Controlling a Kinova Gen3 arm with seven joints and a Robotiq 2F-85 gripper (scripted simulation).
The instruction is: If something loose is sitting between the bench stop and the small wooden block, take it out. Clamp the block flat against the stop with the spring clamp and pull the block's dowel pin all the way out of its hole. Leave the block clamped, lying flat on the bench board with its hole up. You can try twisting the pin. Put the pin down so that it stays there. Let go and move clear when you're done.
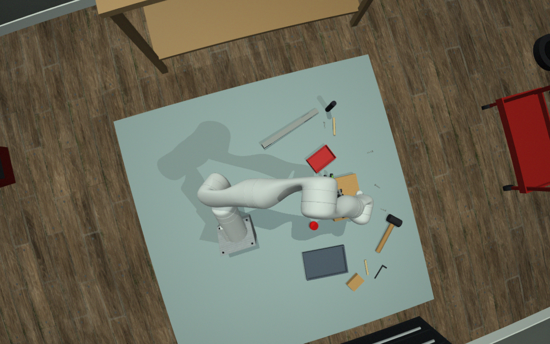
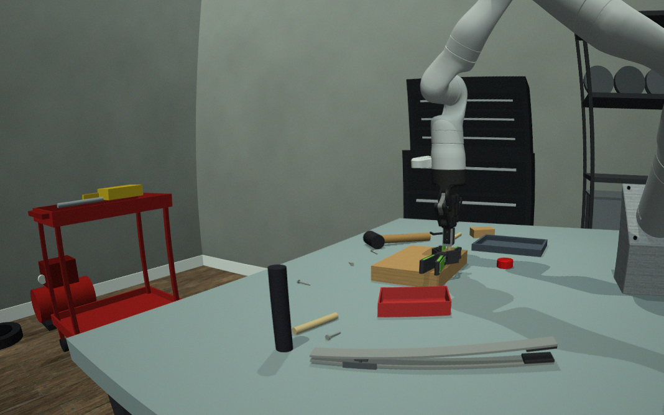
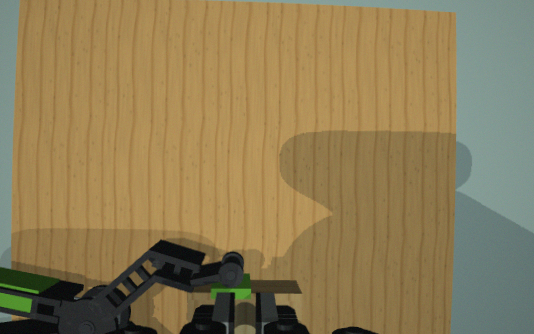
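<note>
My hand is 20 mm above the dowel pin. From my hand the other things lie so: red puck (120 mm behind, 90 mm to the right, 70 mm below); small wooden block (40 mm below); wooden bench board (50 mm ahead, 60 mm below).
</note>
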